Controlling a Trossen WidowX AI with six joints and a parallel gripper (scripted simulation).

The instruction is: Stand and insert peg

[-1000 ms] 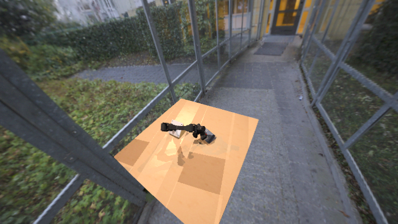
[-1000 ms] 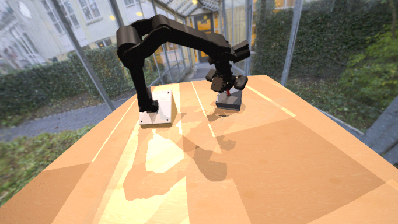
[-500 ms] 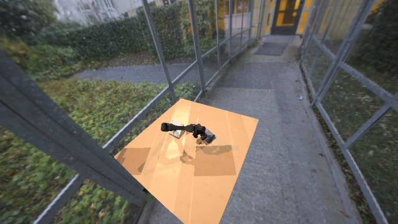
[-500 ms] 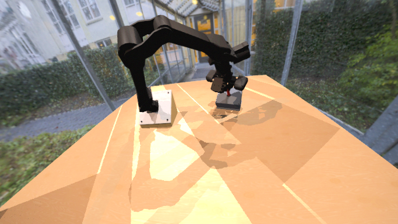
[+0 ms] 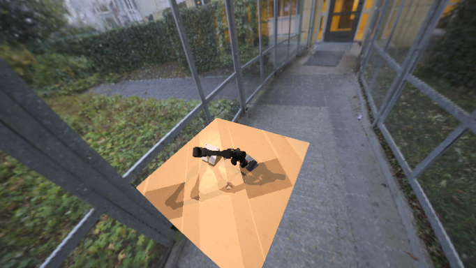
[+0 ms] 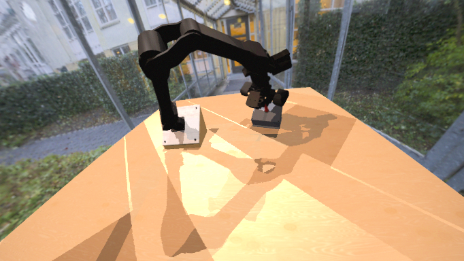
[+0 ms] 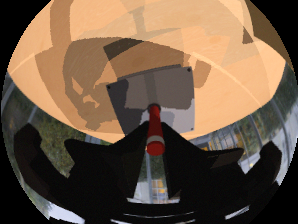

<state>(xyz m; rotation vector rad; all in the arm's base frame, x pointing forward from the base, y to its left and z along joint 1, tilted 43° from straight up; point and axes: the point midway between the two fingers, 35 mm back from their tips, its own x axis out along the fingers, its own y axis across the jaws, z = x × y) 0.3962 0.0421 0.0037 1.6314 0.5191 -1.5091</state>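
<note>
My gripper tip is now 60 mm above the sloped panel, 30 mm to the right of it and 10 mm short of it. Round my gripper tip: red peg (10 mm to the right, 10 mm above).
</note>
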